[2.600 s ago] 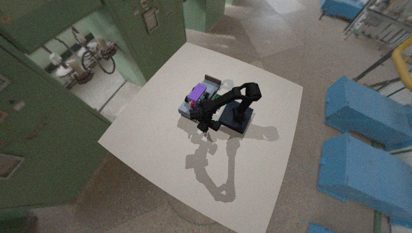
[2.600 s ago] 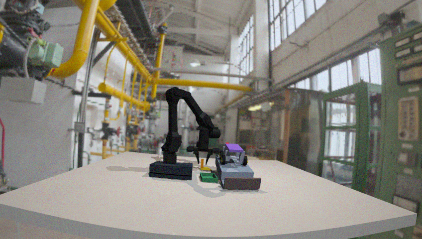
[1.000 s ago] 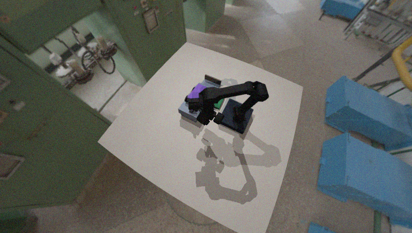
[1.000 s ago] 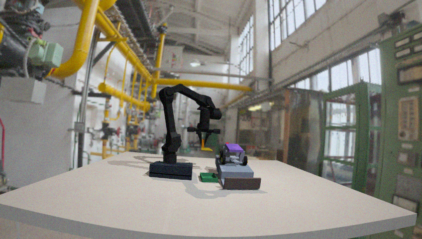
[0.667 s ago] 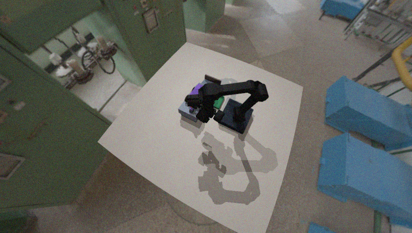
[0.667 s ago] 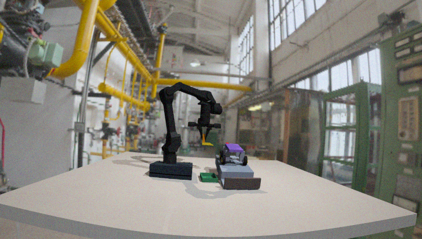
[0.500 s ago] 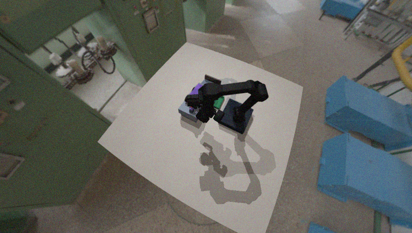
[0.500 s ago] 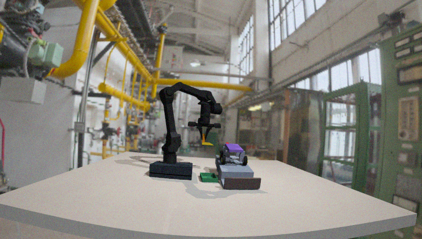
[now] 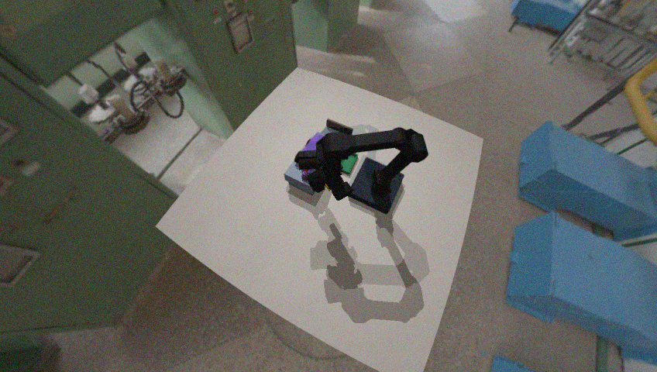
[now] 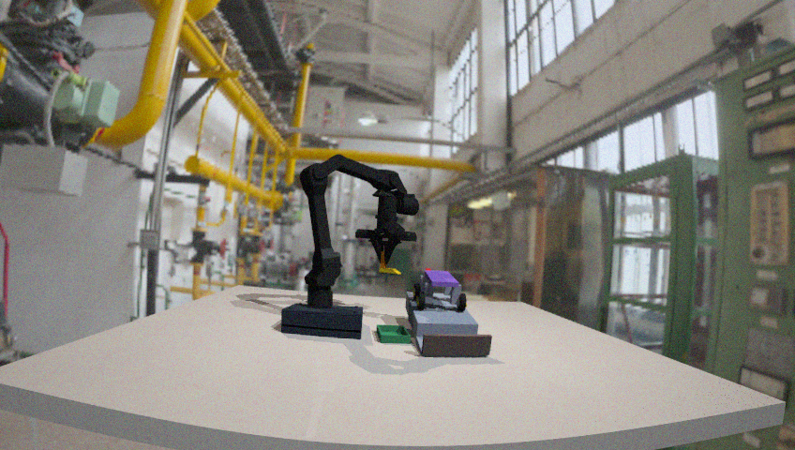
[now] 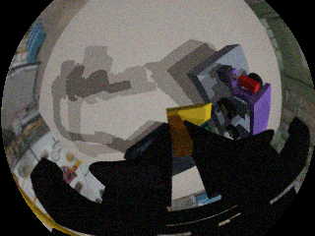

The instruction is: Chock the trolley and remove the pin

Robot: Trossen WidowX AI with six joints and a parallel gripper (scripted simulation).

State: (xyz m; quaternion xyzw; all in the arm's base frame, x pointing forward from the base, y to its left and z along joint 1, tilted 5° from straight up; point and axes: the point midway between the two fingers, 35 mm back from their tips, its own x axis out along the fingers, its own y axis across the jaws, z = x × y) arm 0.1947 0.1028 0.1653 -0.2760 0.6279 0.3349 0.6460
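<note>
The yellow chock is 20 mm ahead of my gripper tip, 10 mm to the right of it and 10 mm below it. The rest, counted from my gripper tip: trolley 130 mm ahead, 150 mm to the right, 60 mm below; tray 230 mm to the right, 180 mm below; stop pin 130 mm ahead, 50 mm to the right, 40 mm below.
</note>
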